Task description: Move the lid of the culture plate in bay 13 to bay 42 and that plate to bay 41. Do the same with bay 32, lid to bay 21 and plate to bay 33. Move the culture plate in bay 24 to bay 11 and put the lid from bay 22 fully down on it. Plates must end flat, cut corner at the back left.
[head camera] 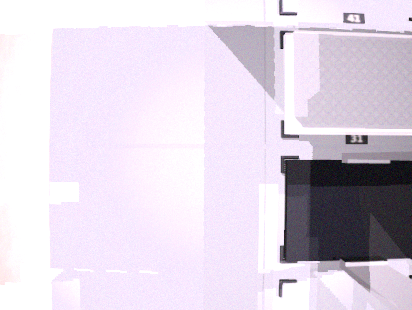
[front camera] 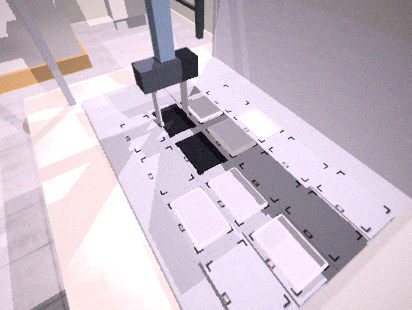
Path:
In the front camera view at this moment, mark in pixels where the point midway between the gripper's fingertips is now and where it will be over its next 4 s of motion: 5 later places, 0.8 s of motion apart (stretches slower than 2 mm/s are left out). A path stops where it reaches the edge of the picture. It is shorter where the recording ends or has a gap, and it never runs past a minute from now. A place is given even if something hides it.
My gripper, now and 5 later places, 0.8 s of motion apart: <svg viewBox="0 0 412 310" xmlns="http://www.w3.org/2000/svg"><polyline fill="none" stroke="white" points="173,117 173,117 171,108 188,127 200,141 200,149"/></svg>

